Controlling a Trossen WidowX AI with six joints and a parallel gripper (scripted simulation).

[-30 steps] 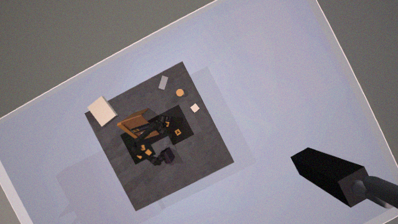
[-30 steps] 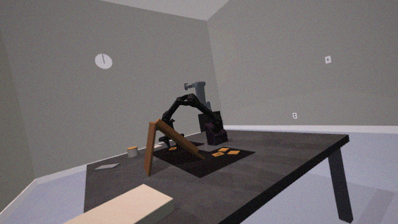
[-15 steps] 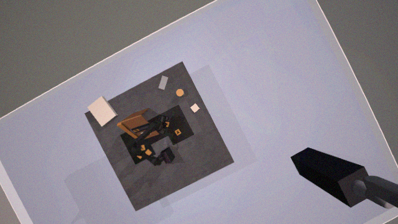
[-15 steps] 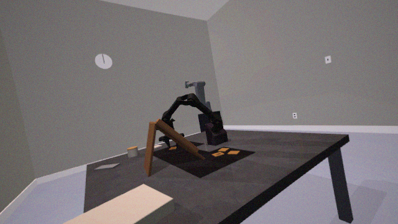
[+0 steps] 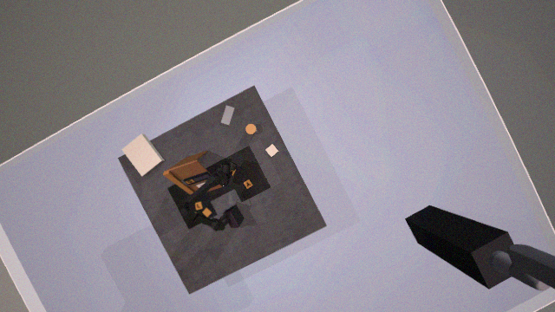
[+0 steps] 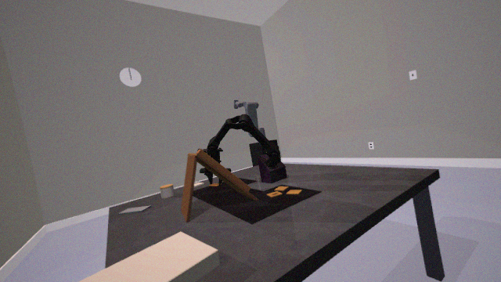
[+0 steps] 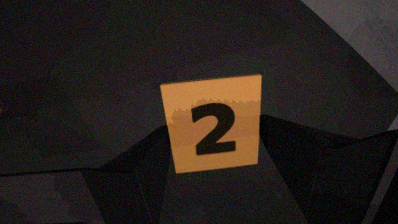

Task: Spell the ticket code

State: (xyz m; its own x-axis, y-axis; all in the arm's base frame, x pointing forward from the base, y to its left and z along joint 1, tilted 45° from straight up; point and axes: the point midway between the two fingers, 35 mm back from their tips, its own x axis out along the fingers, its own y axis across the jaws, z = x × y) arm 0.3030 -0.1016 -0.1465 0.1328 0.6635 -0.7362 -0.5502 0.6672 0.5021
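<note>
The white ticket lies 240 mm to the left of my gripper tip and 30 mm above it. The rest, counted from my gripper tip: letter tile right at my gripper tip; then black mat 170 mm to the left, 110 mm behind, 40 mm below; then small white square 360 mm to the right, 40 mm below, 10 mm behind.
</note>
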